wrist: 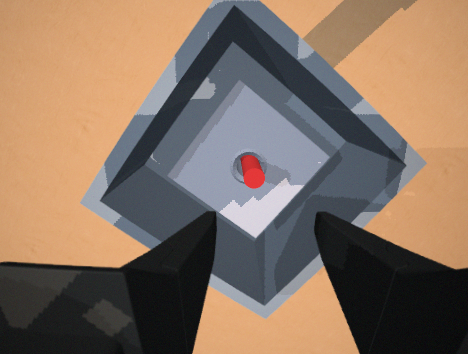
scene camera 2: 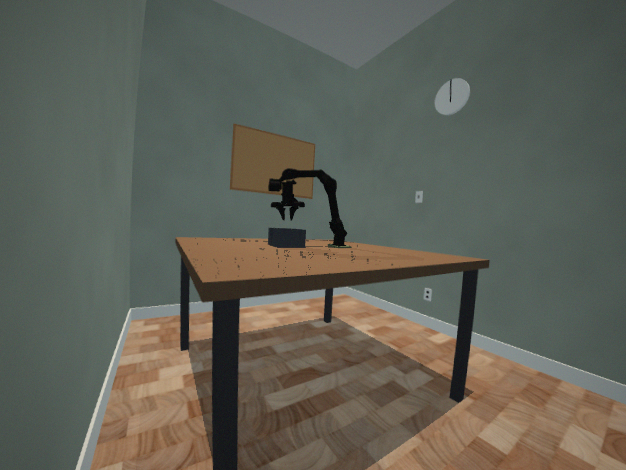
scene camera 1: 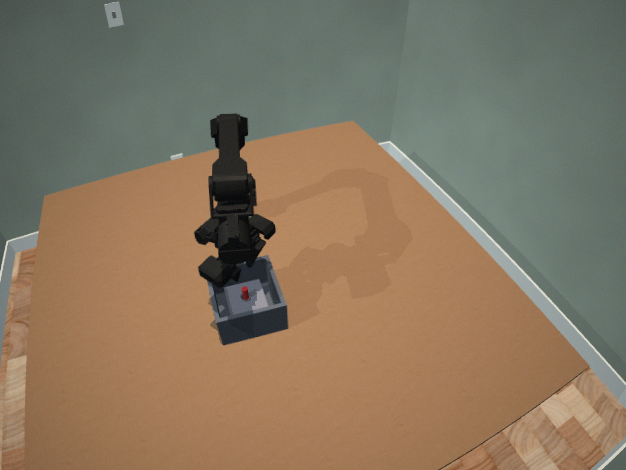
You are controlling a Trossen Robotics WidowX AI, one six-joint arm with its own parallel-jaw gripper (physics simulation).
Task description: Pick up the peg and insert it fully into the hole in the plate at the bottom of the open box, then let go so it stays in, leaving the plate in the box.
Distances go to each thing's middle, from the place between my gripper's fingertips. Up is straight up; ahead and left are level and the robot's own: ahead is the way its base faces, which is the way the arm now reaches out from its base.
My hand is 90 mm above the blue-grey box [scene camera 1: 232, 328]. Round my hand: pale grey plate [scene camera 1: 236, 303] 110 mm below.
